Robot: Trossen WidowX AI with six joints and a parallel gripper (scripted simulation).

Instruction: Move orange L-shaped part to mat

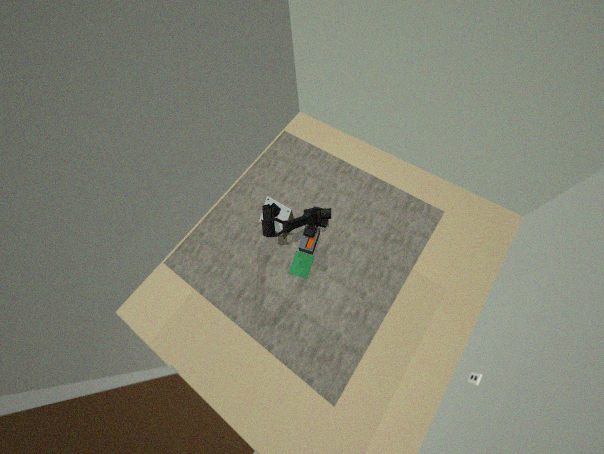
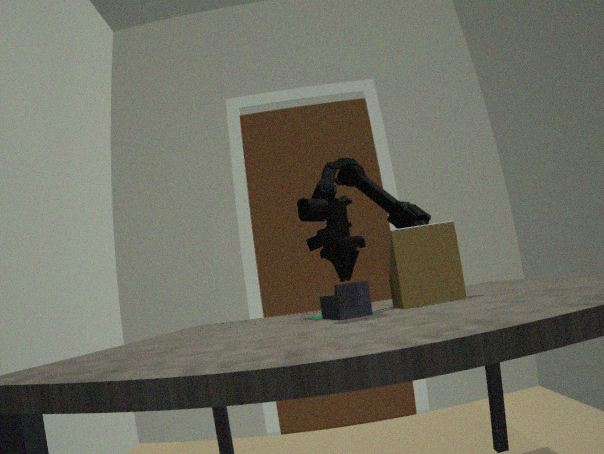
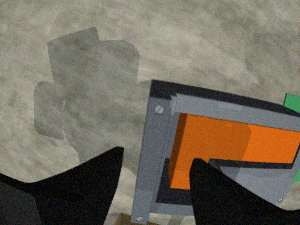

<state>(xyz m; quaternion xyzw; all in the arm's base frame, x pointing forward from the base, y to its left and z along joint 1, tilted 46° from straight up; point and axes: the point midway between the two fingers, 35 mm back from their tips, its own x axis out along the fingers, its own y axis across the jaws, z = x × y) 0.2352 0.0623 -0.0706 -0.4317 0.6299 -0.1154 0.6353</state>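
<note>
Now: gripper tip 6 cm to the left of the orange L-shaped part, 5 cm above it and 1 cm short of it. From my gripper tip the other things lie so: green mat (21 cm to the right, 11 cm below, 8 cm ahead).
</note>
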